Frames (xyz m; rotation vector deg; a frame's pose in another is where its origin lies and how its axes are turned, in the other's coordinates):
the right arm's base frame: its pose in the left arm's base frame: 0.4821 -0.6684 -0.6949 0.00 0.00 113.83
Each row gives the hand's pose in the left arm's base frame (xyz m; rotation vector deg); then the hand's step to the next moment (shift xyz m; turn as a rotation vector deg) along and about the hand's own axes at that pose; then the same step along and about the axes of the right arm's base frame.
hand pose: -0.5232 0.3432 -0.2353 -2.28 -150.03 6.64
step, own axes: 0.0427 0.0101 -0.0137 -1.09 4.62 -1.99
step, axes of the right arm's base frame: 0.0243 0.0222 0.0321 3.50 -3.69 0.76
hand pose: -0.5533 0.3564 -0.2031 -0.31 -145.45 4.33
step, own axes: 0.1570 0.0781 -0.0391 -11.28 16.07 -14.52
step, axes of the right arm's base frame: 0.1200 0.0654 0.1167 8.17 -22.53 4.67
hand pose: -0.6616 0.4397 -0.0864 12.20 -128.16 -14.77
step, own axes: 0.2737 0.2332 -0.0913 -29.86 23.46 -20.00
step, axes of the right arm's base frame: 0.1824 0.0444 0.3200 12.01 -41.02 -3.88
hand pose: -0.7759 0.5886 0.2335 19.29 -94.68 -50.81
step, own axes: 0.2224 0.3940 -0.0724 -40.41 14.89 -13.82
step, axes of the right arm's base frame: 0.0475 -0.1264 0.4378 16.95 -38.03 -17.66
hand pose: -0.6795 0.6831 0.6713 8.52 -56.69 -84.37
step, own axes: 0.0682 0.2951 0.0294 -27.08 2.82 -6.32
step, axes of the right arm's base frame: -0.0735 -0.1754 0.2375 14.48 -18.95 -14.57
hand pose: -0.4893 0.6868 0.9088 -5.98 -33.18 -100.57
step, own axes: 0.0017 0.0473 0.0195 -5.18 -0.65 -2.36
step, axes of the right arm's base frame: -0.0161 -0.0357 0.0330 2.82 -2.73 -4.18
